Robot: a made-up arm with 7 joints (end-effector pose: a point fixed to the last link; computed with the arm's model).
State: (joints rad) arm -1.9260 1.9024 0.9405 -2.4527 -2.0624 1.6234 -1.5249
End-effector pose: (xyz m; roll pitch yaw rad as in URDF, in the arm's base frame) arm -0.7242 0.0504 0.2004 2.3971 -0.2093 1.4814
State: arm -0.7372 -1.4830 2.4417 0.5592 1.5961 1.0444 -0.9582
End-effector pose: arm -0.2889 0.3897 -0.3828 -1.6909 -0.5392 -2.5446
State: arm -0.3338 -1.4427 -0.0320 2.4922 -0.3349 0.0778 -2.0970
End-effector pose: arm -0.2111 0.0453 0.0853 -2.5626 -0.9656 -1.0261
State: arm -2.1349 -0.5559 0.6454 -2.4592 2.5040 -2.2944 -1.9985
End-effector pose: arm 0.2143 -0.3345 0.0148 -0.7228 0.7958 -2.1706
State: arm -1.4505 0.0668 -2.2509 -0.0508 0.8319 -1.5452 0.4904
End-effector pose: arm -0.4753 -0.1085 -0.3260 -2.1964 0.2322 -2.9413
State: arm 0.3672 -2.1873 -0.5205 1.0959 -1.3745 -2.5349 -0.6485
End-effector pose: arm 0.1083 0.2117 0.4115 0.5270 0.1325 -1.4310
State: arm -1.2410 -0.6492 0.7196 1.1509 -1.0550 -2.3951 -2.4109
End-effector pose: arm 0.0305 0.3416 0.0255 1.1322 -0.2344 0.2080
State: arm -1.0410 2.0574 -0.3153 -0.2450 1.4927 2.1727 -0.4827
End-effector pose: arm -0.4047 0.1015 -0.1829 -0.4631 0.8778 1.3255
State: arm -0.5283 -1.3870 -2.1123 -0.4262 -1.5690 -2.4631 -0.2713
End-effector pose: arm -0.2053 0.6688 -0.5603 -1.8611 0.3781 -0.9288
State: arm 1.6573 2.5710 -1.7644 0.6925 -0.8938 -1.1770 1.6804
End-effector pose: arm 0.1395 -0.1711 -0.0237 -0.5807 0.4691 0.1479
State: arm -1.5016 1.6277 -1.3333 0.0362 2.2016 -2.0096 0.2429
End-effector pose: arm -0.3209 -0.2025 -0.1888 -1.8027 0.2132 0.3093
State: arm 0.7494 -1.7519 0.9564 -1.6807 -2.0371 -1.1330 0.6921
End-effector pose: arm 0.1040 0.3748 0.2051 -1.8401 1.0801 -1.3950
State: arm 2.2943 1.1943 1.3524 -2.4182 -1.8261 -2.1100 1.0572
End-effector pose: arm 0.0368 -0.7396 -0.0604 -2.2117 0.9949 0.4826
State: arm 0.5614 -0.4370 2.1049 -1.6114 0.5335 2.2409 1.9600
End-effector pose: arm 0.0822 0.2292 -0.2094 -1.7063 -1.2930 1.2935
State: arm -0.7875 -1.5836 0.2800 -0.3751 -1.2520 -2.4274 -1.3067
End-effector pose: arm -0.0957 0.2793 0.3104 1.0548 -0.2876 1.2981
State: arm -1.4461 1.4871 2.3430 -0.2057 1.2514 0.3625 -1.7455
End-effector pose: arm -0.5172 -0.0677 -0.2592 -1.0325 0.2802 1.6191
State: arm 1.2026 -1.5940 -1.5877 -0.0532 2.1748 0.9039 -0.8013
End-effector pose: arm 0.4483 -0.0467 -0.0928 2.0344 -0.4770 -3.0906
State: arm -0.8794 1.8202 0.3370 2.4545 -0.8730 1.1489 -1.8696
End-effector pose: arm -0.4658 0.6324 0.0597 -3.0216 -0.1655 2.0158
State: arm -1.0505 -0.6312 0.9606 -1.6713 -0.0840 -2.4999 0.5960
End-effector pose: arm -0.0039 0.0357 0.0289 -0.7235 0.0348 -1.9401
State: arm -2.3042 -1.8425 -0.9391 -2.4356 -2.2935 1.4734 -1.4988
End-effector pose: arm -0.4227 -0.7868 -0.1906 -1.7190 0.8925 -0.8162
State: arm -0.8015 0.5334 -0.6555 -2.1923 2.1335 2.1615 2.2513
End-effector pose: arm 0.0710 -0.1041 -0.3842 -2.0727 -0.3759 -1.8760
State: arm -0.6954 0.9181 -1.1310 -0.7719 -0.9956 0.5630 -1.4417
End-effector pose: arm -0.3192 -0.0836 -0.1488 -2.8886 0.1777 -2.2433
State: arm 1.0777 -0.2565 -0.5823 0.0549 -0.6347 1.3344 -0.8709
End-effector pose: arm 0.4068 0.3066 0.2264 1.5798 -1.1334 1.9470
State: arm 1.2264 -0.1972 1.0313 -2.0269 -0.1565 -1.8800 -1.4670
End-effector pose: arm 0.2182 -0.2000 -0.0632 -2.2582 -0.7469 -1.6149
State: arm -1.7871 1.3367 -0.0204 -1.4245 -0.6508 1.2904 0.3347
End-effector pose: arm -0.3336 -0.0822 0.2767 -0.1788 -0.3129 -3.0284
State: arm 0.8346 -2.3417 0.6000 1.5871 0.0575 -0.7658 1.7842
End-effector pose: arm -0.1053 0.4149 -0.2124 -2.5166 0.8674 -0.2753
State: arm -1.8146 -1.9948 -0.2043 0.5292 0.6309 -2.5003 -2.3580
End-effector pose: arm -0.2396 -0.1287 -0.1187 -2.4036 -0.3417 -1.7086
